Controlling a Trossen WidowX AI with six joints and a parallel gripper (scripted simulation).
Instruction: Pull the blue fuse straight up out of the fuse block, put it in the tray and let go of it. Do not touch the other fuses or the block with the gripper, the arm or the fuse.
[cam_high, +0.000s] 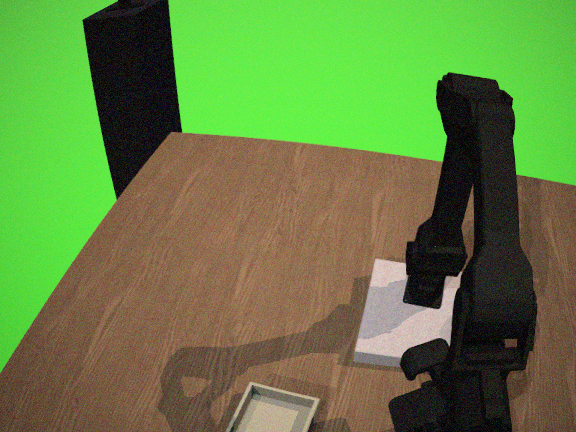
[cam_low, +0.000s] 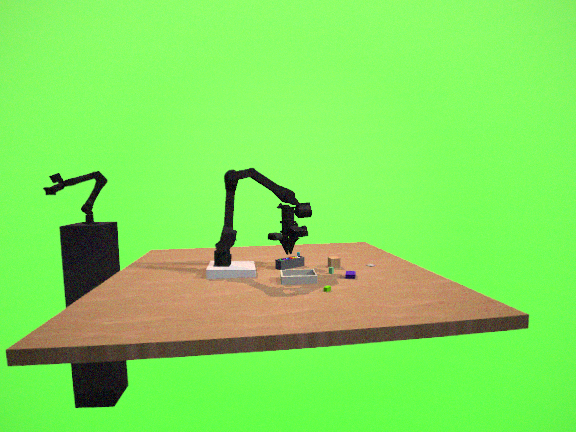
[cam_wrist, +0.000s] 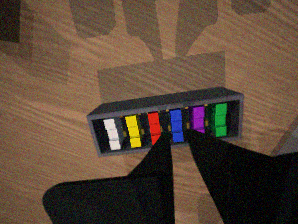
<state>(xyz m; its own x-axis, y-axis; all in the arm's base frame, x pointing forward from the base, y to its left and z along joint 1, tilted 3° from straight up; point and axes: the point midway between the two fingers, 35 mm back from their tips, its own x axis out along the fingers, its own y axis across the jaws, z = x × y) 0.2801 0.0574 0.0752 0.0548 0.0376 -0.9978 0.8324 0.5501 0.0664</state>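
My gripper tip is 30 mm above the blue fuse. Also, from my gripper tip: red fuse (30 mm below, 10 mm to the left, 10 mm ahead); then purple fuse (30 mm below, 20 mm behind, 10 mm to the right); then tan cube (200 mm ahead, 40 mm below, 20 mm to the right).
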